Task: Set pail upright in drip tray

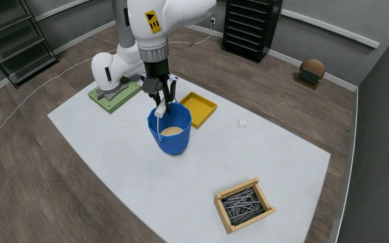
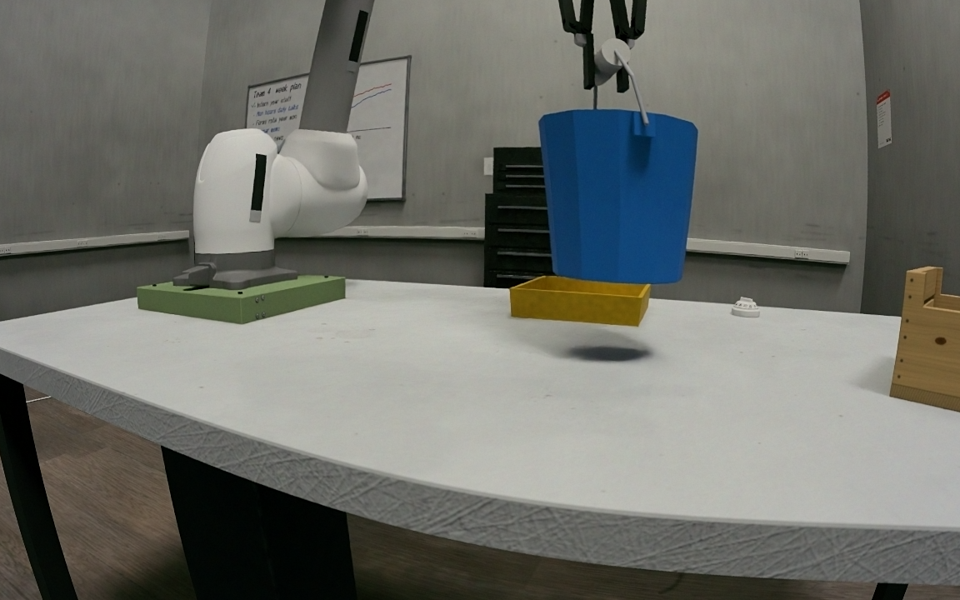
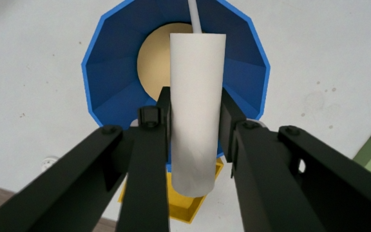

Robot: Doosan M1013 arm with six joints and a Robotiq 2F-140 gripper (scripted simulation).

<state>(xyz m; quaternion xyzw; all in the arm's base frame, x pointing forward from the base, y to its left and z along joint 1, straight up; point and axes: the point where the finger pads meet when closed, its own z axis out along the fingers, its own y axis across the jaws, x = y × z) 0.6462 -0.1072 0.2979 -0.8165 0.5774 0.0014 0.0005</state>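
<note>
My gripper is now 3 cm above the pail handle. Also, from my hand: blue pail 1 cm ahead, 10 cm below; yellow drip tray 6 cm behind, 29 cm to the left, 33 cm below; wooden crate 44 cm ahead, 8 cm to the right, 28 cm below.
</note>
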